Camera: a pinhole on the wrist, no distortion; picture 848 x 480 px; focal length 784.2 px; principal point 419.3 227.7 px. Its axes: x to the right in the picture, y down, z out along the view. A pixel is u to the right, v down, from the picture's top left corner.
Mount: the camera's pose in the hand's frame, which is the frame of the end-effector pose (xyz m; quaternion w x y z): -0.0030 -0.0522 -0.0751 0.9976 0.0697 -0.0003 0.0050
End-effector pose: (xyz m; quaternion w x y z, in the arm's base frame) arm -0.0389 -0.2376 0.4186 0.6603 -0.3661 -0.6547 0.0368
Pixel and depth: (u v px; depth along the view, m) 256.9 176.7 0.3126
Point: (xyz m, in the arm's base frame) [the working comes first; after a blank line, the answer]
In the camera's frame: -0.0647 -0.0203 0.3126

-0.3049 -0.2574 0.3950
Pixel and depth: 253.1 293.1 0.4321
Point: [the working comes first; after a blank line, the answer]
In the camera's frame: -0.0916 0.0360 0.4321

-0.4045 -0.1885 0.3355
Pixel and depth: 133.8 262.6 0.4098
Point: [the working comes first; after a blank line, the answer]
In the camera's frame: -0.1492 0.0182 0.4098

-0.3971 -0.2406 0.2985
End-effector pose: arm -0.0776 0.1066 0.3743 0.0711 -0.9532 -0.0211 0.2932
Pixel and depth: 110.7 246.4 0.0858
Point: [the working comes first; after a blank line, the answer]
In the camera's frame: -0.0338 0.0020 0.0858

-0.1136 0.1666 0.3957
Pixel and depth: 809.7 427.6 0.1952
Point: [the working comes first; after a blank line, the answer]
In the camera's frame: 0.0972 0.0498 0.1952

-0.0704 0.1585 0.2241
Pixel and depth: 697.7 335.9 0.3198
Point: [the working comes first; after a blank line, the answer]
In the camera's frame: 0.1135 0.0441 0.3198

-0.1257 0.1974 0.1180
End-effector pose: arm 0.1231 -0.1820 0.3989 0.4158 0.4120 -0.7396 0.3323
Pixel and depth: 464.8 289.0 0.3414
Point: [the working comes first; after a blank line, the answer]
In the camera's frame: 0.0198 0.0267 0.3414

0.0916 -0.4421 0.3089
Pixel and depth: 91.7 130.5 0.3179
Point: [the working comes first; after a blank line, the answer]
In the camera's frame: -0.1328 -0.0394 0.3179

0.2070 -0.3923 0.1975
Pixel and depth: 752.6 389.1 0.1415
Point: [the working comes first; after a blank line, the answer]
In the camera's frame: 0.0601 0.0291 0.1415

0.1192 -0.2773 0.4258
